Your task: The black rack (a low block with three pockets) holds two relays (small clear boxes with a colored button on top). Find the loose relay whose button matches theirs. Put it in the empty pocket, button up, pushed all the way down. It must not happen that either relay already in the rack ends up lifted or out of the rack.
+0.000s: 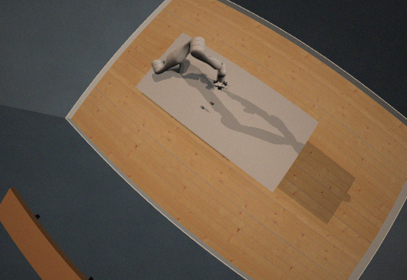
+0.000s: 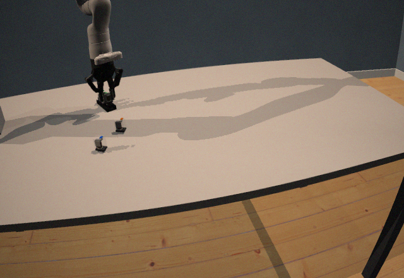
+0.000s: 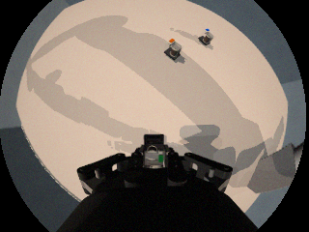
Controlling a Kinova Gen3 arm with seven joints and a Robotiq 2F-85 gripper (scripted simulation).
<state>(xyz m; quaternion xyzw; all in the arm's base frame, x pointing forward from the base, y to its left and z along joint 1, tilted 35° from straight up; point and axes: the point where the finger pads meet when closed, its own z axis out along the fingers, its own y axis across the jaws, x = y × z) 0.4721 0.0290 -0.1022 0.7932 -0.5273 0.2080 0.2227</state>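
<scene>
Now: the black rack 40 mm below my hand, 30 mm to the left of it and 10 mm behind it.
</scene>
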